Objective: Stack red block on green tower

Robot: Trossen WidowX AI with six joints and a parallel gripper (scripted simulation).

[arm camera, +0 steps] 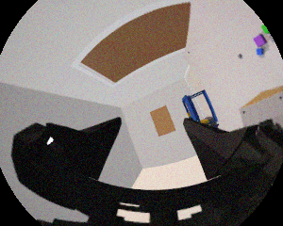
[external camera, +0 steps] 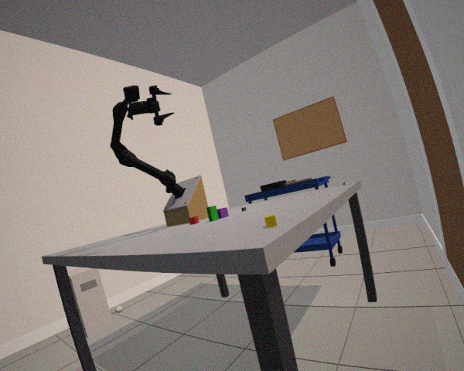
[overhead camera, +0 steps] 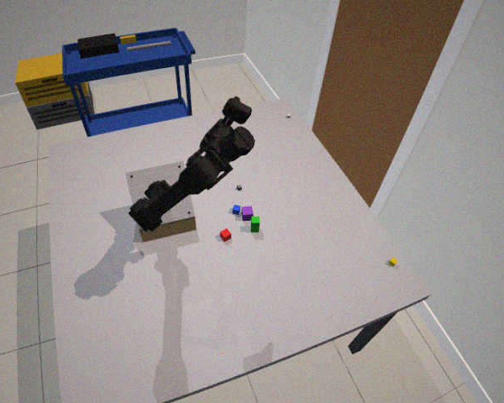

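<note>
Now: the red block 10 mm behind my gripper tip, 10 mm to the right of it and 580 mm below it. The rest, counted from my gripper tip: purple block (100 mm ahead, 60 mm to the left, 570 mm below); blue block (60 mm ahead, 100 mm to the left, 580 mm below); yellow block (560 mm ahead, 320 mm to the right, 580 mm below).
</note>
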